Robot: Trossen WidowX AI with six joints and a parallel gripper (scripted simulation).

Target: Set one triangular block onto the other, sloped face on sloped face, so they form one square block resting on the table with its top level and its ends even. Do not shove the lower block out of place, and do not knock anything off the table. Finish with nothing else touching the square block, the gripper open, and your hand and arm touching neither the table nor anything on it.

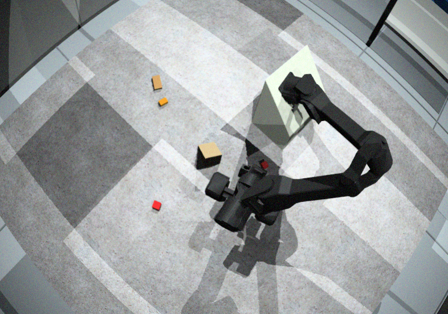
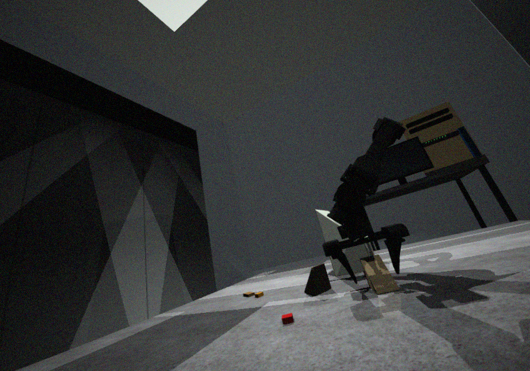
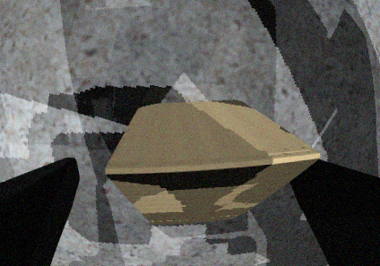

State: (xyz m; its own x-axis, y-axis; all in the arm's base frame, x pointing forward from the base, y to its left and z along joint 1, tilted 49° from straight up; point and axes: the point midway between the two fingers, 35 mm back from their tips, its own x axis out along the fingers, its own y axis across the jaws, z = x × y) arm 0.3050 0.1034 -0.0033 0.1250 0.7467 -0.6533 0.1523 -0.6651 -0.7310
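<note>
Right now the red cube is 140 mm behind my gripper tip, 20 mm to the right of it and 10 mm below it. From my gripper tip the other things lie so: yellow block (360 mm to the right, 120 mm behind, 20 mm below).
</note>
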